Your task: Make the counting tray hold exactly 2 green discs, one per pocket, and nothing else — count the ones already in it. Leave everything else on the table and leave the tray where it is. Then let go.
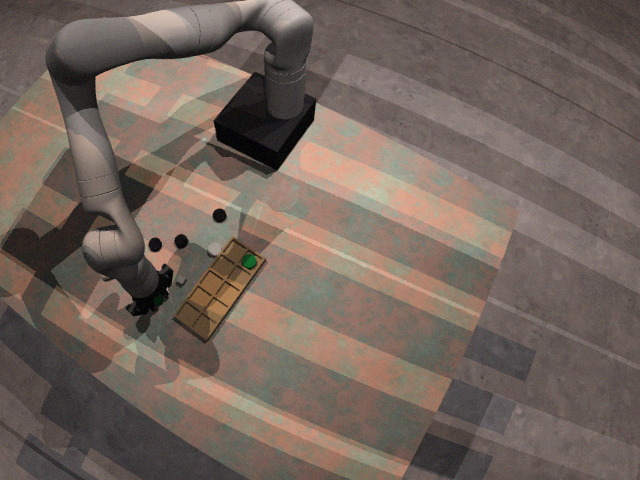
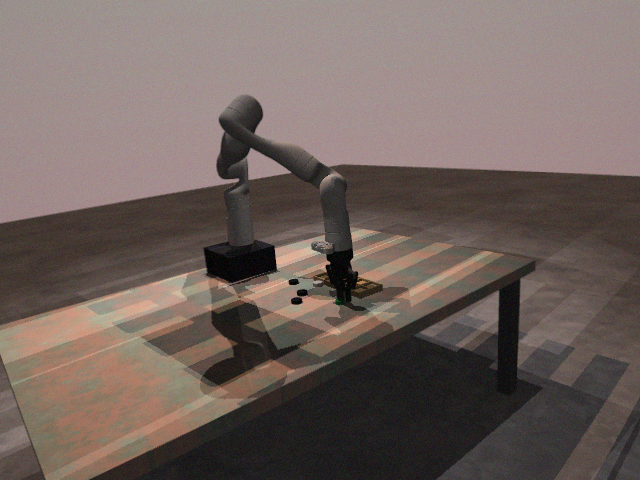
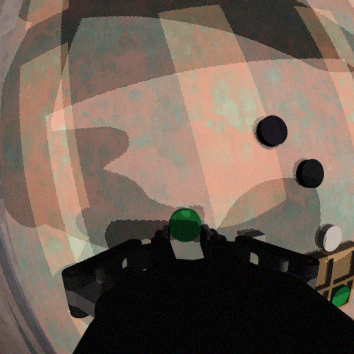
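My gripper [image 1: 154, 300] [image 2: 342, 298] [image 3: 184, 233] is shut on a green disc [image 1: 158, 298] [image 2: 338, 301] [image 3: 185, 225], low at the table, just left of the counting tray [image 1: 190, 330] [image 2: 370, 292] [image 3: 330, 267]. The tray is a tan wooden grid of pockets. One green disc [image 1: 250, 260] [image 3: 341, 296] lies in a pocket at its far end; the other pockets I see are empty. I cannot tell whether the held disc still touches the table.
Three black discs [image 1: 219, 215] [image 1: 181, 240] [image 1: 154, 244] and a white disc [image 1: 213, 249] [image 3: 330, 237] lie on the table beyond the tray's far end. A small grey cube [image 1: 180, 281] [image 3: 251, 233] sits between my gripper and the tray. The arm's black base [image 1: 263, 126] stands further back.
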